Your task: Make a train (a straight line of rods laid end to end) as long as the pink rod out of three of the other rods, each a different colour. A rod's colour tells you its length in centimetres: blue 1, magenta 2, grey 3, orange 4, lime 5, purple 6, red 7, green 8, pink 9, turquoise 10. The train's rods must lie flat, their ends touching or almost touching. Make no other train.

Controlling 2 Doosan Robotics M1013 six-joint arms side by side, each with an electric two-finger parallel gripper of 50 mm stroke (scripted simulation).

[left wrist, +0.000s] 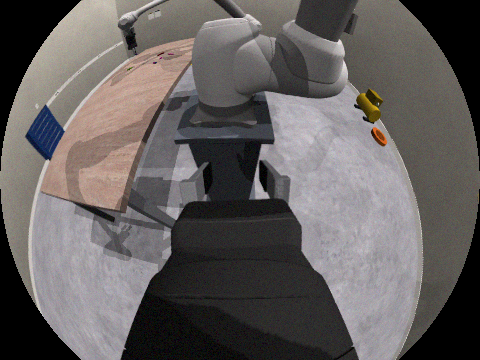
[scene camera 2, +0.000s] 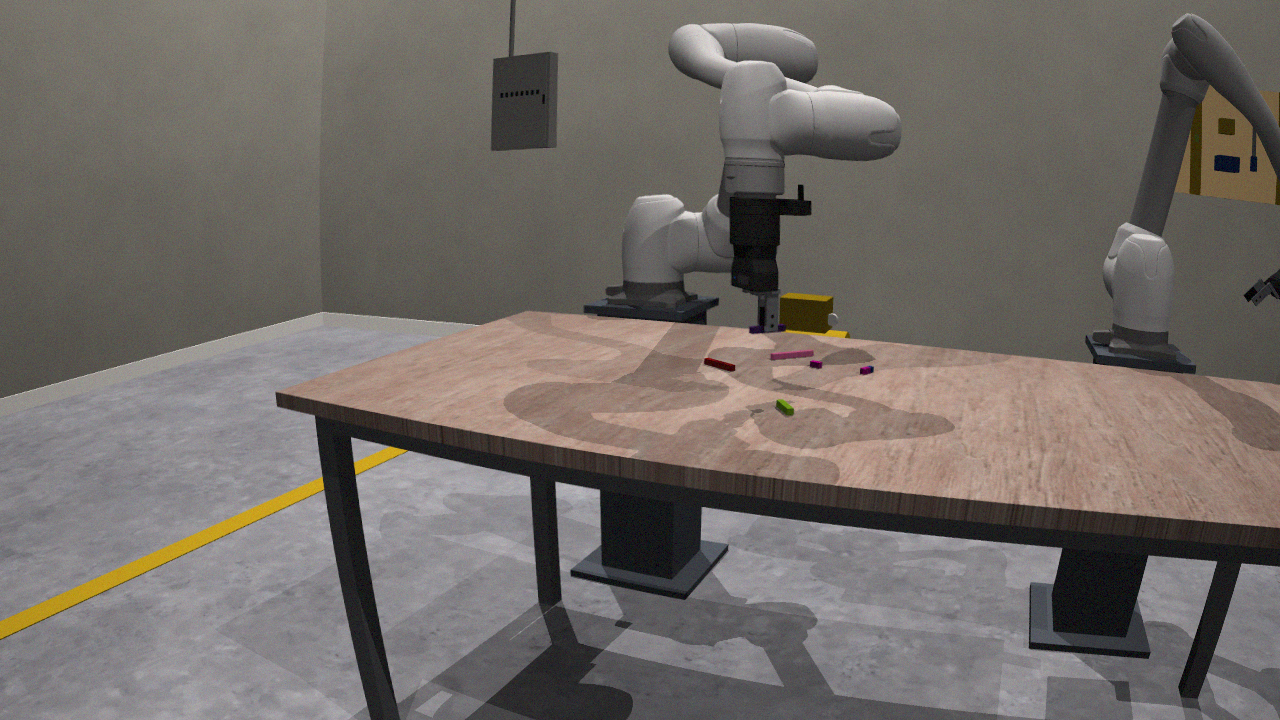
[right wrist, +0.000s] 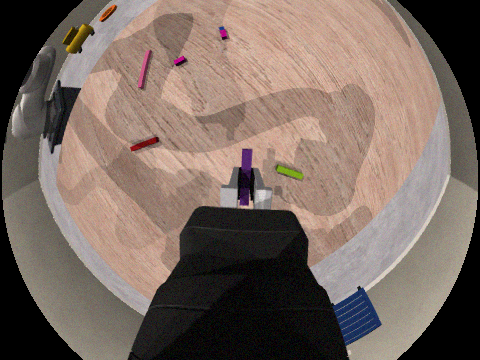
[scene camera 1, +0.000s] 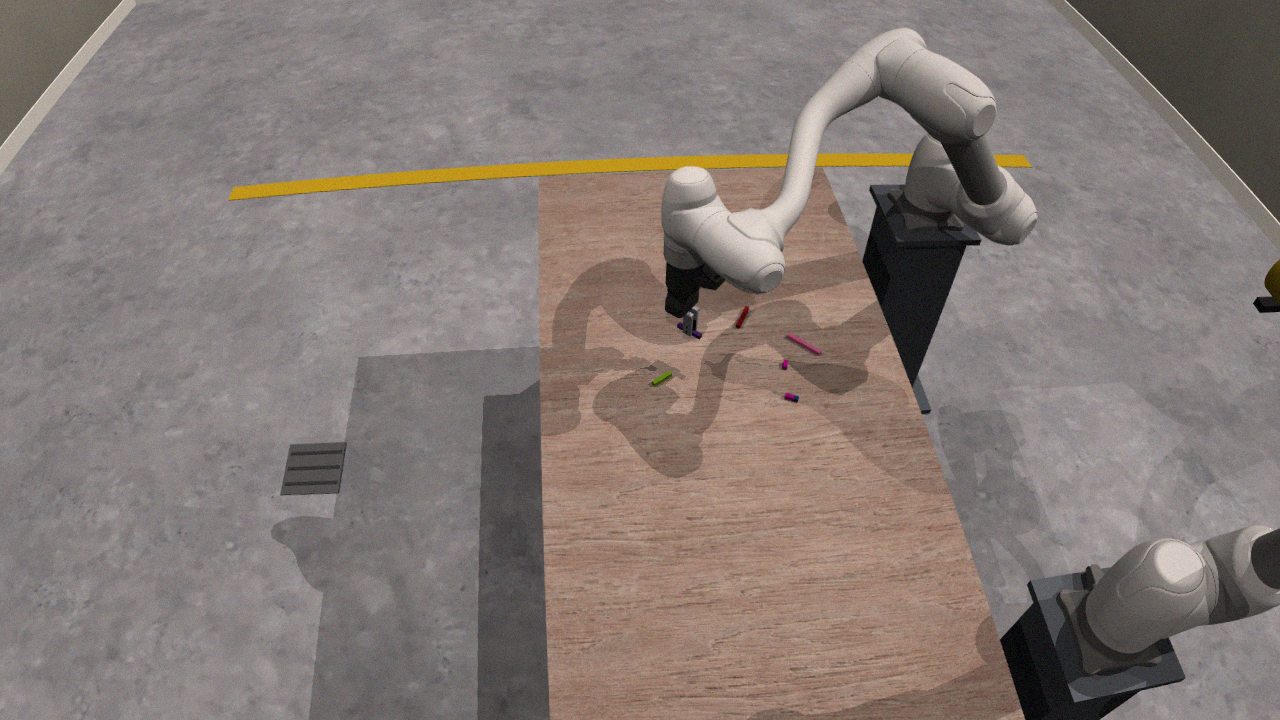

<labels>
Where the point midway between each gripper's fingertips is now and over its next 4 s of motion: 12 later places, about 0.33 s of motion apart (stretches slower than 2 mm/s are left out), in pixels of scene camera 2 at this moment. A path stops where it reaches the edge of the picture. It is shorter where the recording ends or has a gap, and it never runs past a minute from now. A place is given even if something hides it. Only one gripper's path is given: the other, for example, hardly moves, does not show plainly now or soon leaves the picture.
The right gripper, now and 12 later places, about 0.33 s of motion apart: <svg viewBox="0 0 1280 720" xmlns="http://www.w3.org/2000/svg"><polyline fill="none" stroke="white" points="767,330 816,323 852,317 852,317 852,322 852,341 851,360 851,368 851,369 850,372 850,374 851,374 852,373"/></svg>
</labels>
